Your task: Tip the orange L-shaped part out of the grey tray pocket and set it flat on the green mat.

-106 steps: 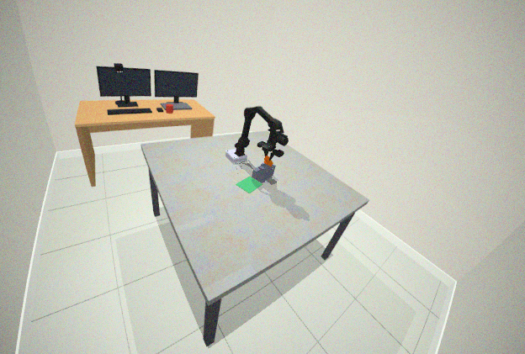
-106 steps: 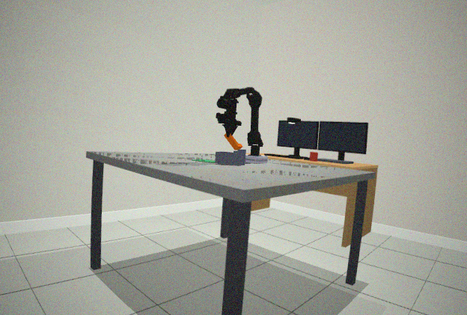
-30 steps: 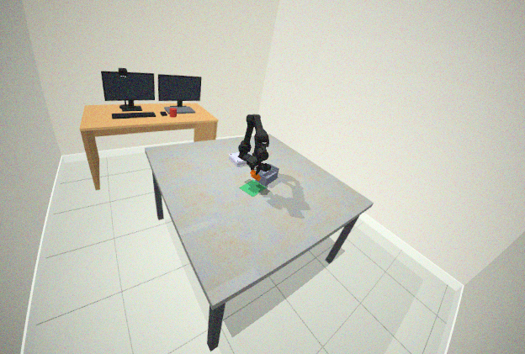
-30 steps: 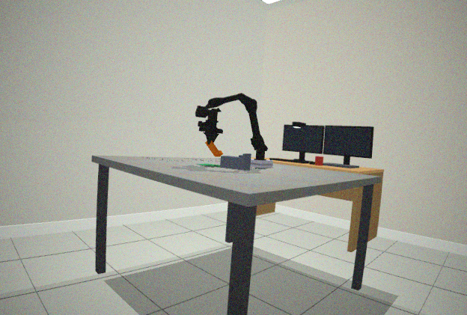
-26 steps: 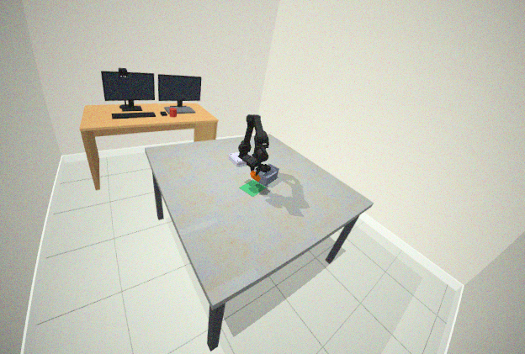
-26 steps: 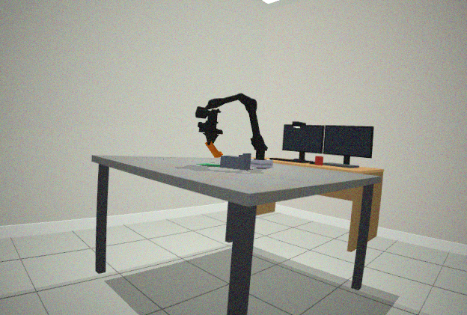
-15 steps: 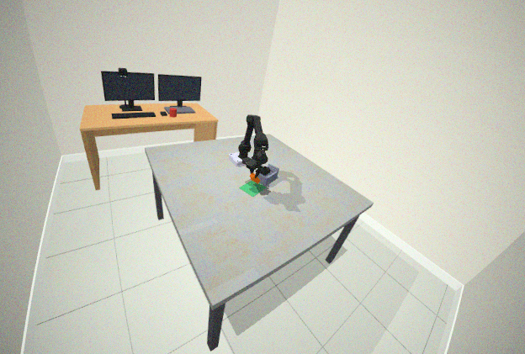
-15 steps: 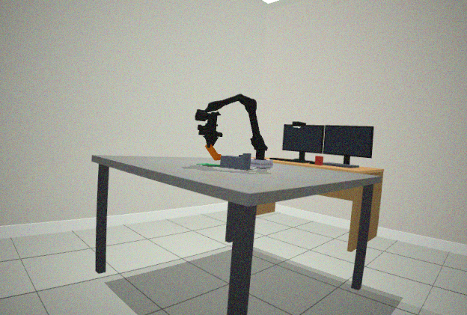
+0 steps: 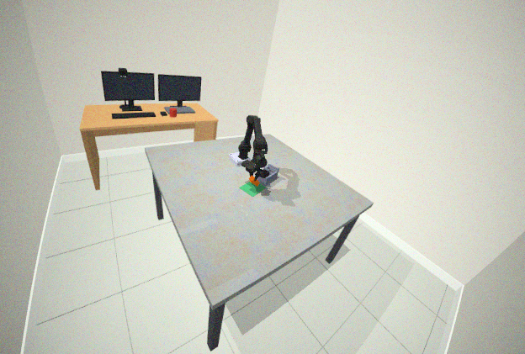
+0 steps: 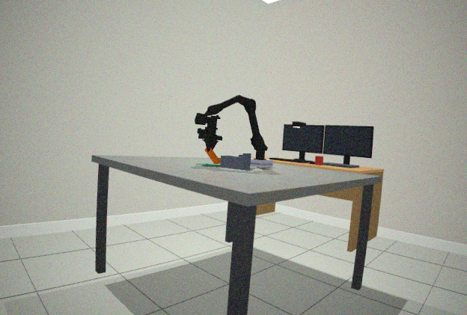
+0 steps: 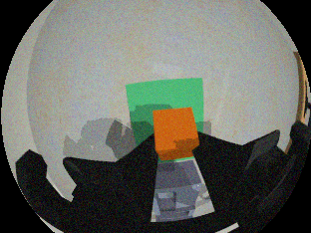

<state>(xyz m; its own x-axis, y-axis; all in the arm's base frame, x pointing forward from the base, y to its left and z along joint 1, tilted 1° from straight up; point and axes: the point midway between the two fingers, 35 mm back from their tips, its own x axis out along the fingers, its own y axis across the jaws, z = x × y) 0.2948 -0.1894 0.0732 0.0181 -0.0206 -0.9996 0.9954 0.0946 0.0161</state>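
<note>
The orange L-shaped part lies 30 mm to the left of my gripper tip, 30 mm below it and 20 mm behind it. From my gripper tip the other things lie so: green mat 90 mm below, 20 mm to the left.
</note>
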